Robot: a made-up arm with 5 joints.
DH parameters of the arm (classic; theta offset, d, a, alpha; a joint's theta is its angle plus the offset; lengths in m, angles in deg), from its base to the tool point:
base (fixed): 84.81 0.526 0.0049 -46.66
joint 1: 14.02 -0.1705 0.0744 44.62
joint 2: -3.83 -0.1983 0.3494 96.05
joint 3: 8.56 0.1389 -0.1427 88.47
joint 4: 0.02 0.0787 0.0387 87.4
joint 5: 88.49 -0.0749 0.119 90
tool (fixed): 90 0.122 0 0
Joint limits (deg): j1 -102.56..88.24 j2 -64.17..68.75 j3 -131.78..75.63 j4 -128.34..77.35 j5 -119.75..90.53
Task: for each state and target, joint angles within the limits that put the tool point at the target. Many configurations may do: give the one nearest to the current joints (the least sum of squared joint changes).
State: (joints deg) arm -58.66 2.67 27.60 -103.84 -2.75
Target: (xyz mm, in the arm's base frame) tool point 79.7 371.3 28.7
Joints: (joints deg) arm -22.31 15.21 13.36 -118.48 -9.41
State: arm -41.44 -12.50 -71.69 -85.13 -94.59
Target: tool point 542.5 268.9 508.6
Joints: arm -58.42 -11.71 -87.88 -77.01 -111.35
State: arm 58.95 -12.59 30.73 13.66 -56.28
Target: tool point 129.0 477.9 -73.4
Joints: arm 14.87 16.91 48.95 14.72 -17.41
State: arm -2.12 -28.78 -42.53 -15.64 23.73
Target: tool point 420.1 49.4 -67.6
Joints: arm 17.06 -39.51 -19.97 -11.65 27.83
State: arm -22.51 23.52 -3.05 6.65 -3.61
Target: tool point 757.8 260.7 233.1
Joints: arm -58.00 -14.42 35.28 22.92 12.16
